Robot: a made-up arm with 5 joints.
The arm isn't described. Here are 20 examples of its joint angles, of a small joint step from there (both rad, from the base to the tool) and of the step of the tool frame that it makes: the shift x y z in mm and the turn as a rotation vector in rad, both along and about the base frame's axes.
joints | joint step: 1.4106 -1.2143 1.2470 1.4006 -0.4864 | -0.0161 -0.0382 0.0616 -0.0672 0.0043
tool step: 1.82 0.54 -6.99 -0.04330 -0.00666 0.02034
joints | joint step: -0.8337 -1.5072 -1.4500 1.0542 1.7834 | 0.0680 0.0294 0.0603 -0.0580 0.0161
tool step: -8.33 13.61 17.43 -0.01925 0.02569 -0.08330
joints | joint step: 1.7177 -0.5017 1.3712 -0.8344 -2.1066 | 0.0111 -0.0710 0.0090 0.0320 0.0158
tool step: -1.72 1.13 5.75 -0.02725 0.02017 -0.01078
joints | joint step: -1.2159 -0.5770 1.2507 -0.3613 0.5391 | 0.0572 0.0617 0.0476 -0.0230 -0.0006
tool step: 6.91 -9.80 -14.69 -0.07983 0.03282 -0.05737
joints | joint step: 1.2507 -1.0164 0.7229 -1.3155 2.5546 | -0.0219 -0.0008 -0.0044 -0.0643 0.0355
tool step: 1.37 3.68 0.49 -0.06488 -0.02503 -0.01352
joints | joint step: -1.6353 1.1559 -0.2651 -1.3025 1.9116 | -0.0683 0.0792 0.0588 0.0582 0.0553
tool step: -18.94 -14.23 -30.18 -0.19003 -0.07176 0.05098
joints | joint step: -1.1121 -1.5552 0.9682 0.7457 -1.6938 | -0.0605 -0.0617 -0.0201 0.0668 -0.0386
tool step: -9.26 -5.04 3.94 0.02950 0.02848 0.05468
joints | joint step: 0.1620 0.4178 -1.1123 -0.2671 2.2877 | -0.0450 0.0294 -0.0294 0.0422 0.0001
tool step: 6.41 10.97 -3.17 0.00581 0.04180 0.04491
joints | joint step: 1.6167 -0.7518 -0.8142 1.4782 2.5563 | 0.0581 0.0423 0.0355 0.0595 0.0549
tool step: -3.46 -15.41 -3.85 0.14101 0.04451 -0.05905
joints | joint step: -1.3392 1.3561 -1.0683 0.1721 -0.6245 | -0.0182 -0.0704 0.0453 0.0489 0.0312
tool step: -6.12 2.07 10.87 -0.02935 -0.02186 0.03238
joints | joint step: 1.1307 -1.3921 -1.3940 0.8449 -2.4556 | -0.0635 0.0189 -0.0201 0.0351 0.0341
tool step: -10.94 -9.23 2.28 0.03556 0.00489 0.03150
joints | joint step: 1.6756 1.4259 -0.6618 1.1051 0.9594 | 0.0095 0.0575 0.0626 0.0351 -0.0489
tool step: -0.15 20.79 -17.28 0.15621 0.00090 -0.05501
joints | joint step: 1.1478 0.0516 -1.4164 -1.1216 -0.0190 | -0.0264 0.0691 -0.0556 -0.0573 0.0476
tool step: 5.53 -7.11 -4.43 -0.02348 -0.05328 -0.00178
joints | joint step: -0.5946 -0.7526 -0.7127 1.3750 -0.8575 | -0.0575 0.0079 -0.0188 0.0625 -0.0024
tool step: -1.45 2.25 -1.72 -0.02818 0.04330 0.05764
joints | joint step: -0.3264 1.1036 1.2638 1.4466 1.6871 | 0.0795 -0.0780 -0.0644 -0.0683 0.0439
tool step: 8.83 0.87 -13.46 0.09519 -0.19166 -0.10282
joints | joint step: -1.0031 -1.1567 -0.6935 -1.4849 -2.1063 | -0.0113 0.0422 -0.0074 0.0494 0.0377
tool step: 5.42 5.85 9.01 -0.05137 0.07641 0.01698
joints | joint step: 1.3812 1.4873 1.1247 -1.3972 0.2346 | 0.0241 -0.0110 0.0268 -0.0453 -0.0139
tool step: -1.07 0.12 3.81 -0.02815 -0.01017 -0.03705
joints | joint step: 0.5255 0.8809 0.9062 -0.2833 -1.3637 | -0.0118 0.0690 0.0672 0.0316 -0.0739
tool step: -20.84 13.45 -1.82 0.08219 0.14620 -0.06220
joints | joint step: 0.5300 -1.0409 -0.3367 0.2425 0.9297 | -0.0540 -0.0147 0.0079 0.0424 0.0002
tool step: 0.30 0.40 -1.73 0.01709 0.03124 0.05381
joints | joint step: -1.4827 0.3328 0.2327 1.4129 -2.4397 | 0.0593 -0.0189 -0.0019 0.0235 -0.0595
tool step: 13.26 -2.83 4.03 -0.00546 -0.02319 -0.11389
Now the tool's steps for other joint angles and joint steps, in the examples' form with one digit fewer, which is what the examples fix.
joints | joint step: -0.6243 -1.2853 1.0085 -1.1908 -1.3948 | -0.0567 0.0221 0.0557 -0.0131 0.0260
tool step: 2.9 9.9 -10.0 -0.0421 0.0493 0.0309
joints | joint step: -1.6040 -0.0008 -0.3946 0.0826 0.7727 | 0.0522 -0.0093 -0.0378 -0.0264 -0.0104
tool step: 13.4 -6.1 9.9 0.0734 0.0103 -0.0486
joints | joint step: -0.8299 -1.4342 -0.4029 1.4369 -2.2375 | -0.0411 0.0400 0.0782 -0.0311 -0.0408
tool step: 16.0 14.9 5.1 -0.0402 0.0862 0.0553
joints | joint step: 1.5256 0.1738 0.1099 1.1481 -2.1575 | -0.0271 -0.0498 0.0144 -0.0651 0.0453
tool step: 6.9 -0.4 8.4 -0.1008 0.0026 0.0716
